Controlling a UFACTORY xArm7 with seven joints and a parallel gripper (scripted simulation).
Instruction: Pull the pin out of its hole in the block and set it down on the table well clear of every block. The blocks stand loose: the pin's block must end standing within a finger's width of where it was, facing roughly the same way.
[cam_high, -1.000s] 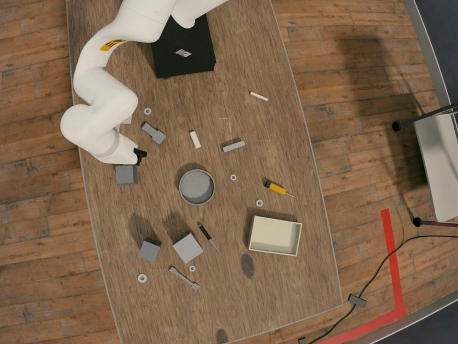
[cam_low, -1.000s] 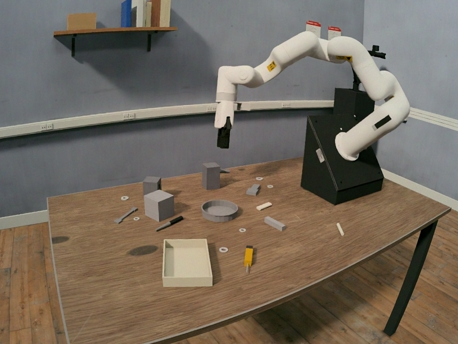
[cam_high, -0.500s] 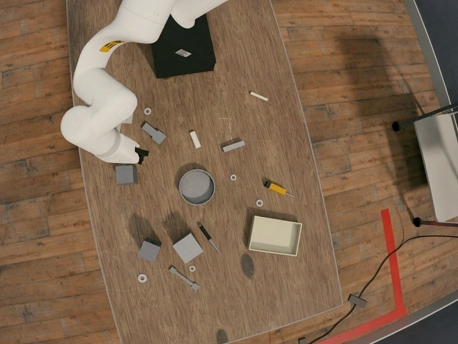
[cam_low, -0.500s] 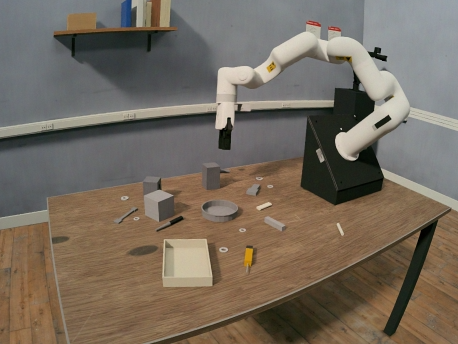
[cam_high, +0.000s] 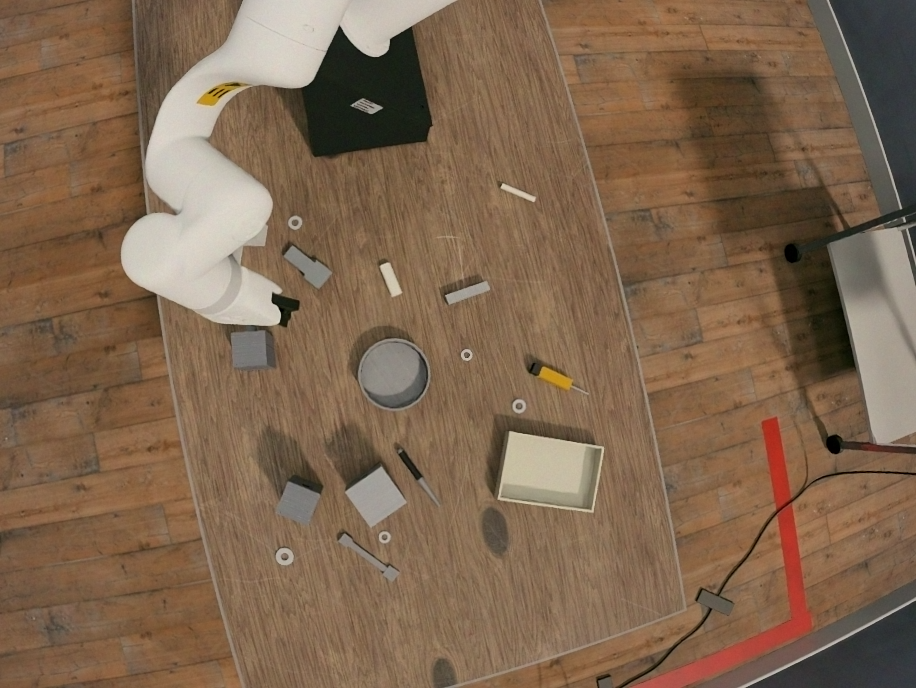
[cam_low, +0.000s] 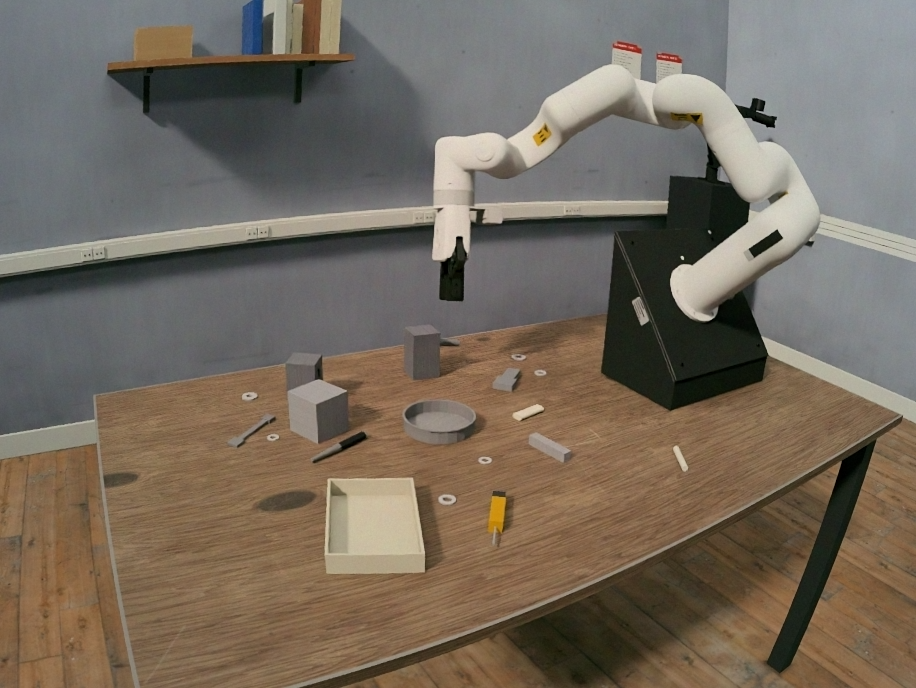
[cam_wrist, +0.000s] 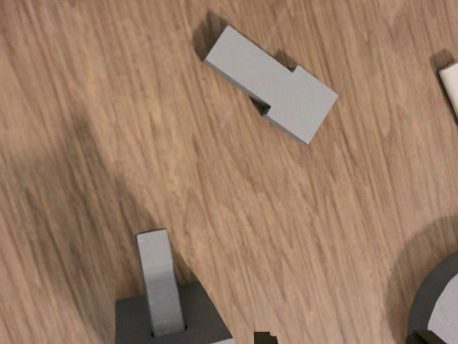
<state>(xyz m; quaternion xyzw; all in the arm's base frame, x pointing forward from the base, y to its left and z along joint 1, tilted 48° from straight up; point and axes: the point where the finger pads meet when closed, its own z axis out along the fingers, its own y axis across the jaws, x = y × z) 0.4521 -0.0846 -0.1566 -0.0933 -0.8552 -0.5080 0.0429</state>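
Right now the grey pin is 12 cm below my hand and 4 cm to the right of it. Round my hand: tall grey block (12 cm below, 4 cm to the right, 3 cm ahead); then round grey dish (18 cm to the left, 16 cm below, 10 cm ahead); then white cylinder (19 cm to the left, 17 cm below, 6 cm behind).
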